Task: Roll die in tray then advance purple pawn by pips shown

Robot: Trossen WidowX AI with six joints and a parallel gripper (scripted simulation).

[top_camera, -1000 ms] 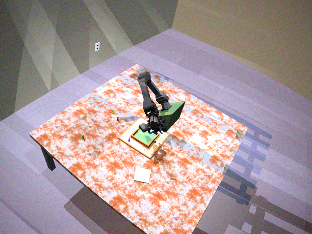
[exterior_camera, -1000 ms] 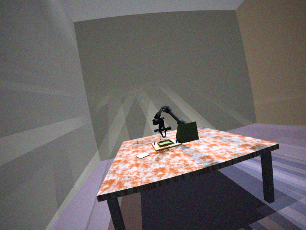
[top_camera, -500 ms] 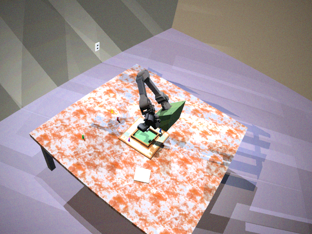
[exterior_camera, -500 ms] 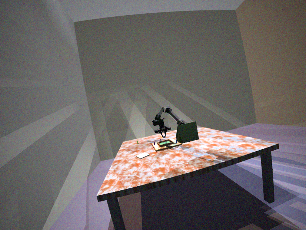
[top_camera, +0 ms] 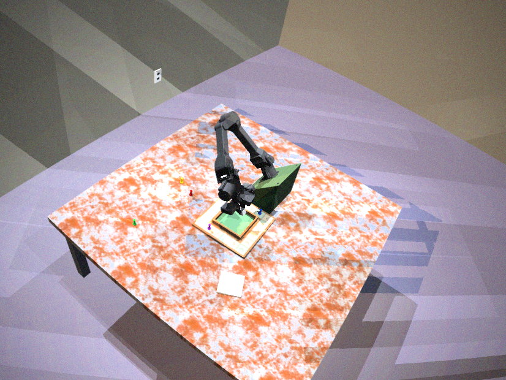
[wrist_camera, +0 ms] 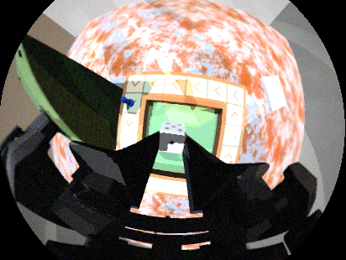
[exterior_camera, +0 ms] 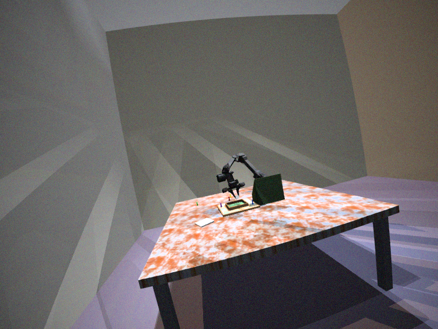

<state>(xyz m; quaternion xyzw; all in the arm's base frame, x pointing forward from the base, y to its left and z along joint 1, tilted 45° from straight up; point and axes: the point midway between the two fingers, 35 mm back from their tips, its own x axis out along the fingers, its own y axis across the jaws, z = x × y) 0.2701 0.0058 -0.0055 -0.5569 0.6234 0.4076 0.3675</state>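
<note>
My gripper tip is 130 mm short of the purple pawn, 80 mm to the left of it and 50 mm above it. The rest, counted from my gripper tip: white die: right at my gripper tip; then green-floored tray: 70 mm below, 20 mm to the right, 10 mm ahead; then blue pawn: 100 mm behind, 50 mm below, 40 mm to the left.
</note>
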